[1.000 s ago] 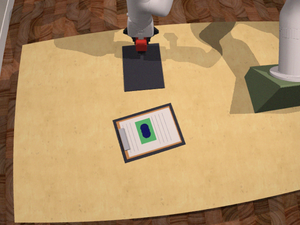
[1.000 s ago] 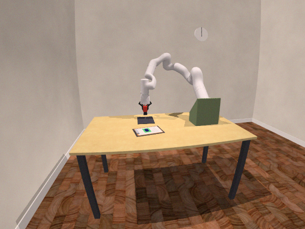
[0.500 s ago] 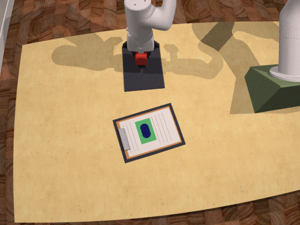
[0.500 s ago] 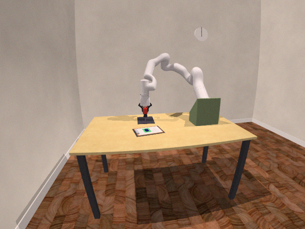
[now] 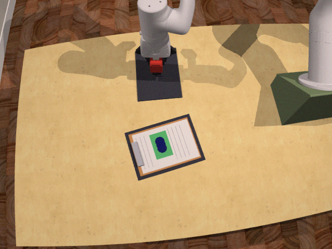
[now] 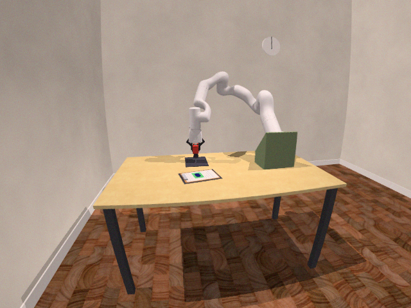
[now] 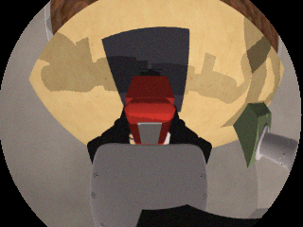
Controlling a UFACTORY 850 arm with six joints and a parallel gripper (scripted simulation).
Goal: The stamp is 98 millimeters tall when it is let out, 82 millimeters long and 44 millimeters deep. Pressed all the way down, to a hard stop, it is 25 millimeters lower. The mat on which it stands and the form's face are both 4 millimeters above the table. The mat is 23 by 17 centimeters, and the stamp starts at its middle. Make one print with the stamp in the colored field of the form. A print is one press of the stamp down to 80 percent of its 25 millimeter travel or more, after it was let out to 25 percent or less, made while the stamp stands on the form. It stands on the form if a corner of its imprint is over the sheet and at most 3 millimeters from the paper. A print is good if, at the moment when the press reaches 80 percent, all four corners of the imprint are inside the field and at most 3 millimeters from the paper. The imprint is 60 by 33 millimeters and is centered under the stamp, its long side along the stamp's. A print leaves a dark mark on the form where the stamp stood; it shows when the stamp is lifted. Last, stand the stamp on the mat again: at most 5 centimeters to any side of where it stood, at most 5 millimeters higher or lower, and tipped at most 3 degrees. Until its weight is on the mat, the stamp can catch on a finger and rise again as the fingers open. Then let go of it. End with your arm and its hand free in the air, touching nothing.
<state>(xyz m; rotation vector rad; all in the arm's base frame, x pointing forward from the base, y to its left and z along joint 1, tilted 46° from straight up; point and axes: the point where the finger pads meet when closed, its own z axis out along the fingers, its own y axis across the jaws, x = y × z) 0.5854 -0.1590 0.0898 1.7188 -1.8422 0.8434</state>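
My hand is 100 mm above the mat. The rest, counted from my hand: form: 10 mm ahead, 300 mm to the left, 100 mm below; red stamp: 20 mm below.
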